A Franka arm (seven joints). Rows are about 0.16 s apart.
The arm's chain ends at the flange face. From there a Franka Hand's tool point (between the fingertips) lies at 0.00 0.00 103.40 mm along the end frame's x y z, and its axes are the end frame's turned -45 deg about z.
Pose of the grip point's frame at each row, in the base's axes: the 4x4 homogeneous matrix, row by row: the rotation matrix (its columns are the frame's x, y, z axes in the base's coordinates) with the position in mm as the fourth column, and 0 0 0 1 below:
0.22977 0.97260 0.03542 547.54; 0.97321 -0.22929 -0.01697 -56.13; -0.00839 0.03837 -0.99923 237.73; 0 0 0 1
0.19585 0.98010 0.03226 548.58; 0.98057 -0.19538 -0.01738 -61.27; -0.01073 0.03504 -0.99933 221.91; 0 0 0 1
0.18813 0.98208 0.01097 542.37; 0.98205 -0.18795 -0.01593 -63.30; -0.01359 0.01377 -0.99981 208.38; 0 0 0 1
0.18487 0.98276 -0.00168 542.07; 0.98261 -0.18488 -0.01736 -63.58; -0.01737 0.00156 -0.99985 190.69; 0 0 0 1
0.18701 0.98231 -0.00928 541.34; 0.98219 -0.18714 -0.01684 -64.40; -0.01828 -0.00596 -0.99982 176.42; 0 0 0 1
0.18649 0.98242 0.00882 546.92; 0.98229 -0.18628 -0.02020 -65.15; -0.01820 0.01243 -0.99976 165.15; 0 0 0 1
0.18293 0.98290 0.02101 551.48; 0.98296 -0.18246 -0.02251 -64.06; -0.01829 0.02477 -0.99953 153.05; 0 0 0 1
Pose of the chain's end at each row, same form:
0.85020 0.52526 0.03542 543.88; 0.52603 -0.85030 -0.01697 -54.38; 0.02120 0.03306 -0.99923 341.05; 0 0 0 1
0.83152 0.55455 0.03226 545.24; 0.55521 -0.83152 -0.01738 -59.47; 0.01719 0.03236 -0.99933 325.24; 0 0 0 1
0.82746 0.56141 0.01097 541.24; 0.56151 -0.82731 -0.01593 -61.65; 0.00013 0.01935 -0.99981 311.76; 0 0 0 1
0.82564 0.56419 -0.00168 542.24; 0.56408 -0.82554 -0.01736 -61.78; -0.01118 0.01339 -0.99985 294.07; 0 0 0 1
0.82683 0.56236 -0.00928 542.30; 0.56219 -0.82684 -0.01684 -62.66; -0.01714 0.00871 -0.99982 279.80; 0 0 0 1
0.82654 0.56281 0.00882 546.01; 0.56286 -0.82630 -0.02020 -63.06; -0.00408 0.02166 -0.99976 268.53; 0 0 0 1
0.82437 0.56566 0.02101 549.31; 0.56604 -0.82408 -0.02251 -61.73; 0.00458 0.03045 -0.99953 256.40; 0 0 0 1

